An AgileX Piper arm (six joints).
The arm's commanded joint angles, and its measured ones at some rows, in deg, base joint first. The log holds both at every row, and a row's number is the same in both.
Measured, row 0: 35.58, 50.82, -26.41, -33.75, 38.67, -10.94
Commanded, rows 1 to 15: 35.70, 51.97, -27.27, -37.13, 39.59, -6.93; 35.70, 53.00, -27.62, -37.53, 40.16, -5.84; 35.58, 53.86, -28.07, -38.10, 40.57, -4.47; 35.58, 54.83, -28.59, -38.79, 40.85, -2.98; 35.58, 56.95, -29.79, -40.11, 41.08, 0.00; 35.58, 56.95, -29.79, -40.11, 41.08, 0.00; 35.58, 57.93, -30.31, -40.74, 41.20, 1.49; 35.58, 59.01, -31.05, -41.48, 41.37, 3.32; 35.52, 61.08, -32.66, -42.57, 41.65, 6.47; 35.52, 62.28, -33.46, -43.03, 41.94, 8.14; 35.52, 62.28, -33.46, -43.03, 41.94, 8.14; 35.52, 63.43, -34.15, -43.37, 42.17, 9.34; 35.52, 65.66, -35.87, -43.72, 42.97, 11.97; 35.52, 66.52, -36.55, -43.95, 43.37, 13.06; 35.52, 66.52, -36.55, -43.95, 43.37, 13.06
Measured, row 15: 35.58, 64.34, -34.43, -41.08, 42.17, 9.51
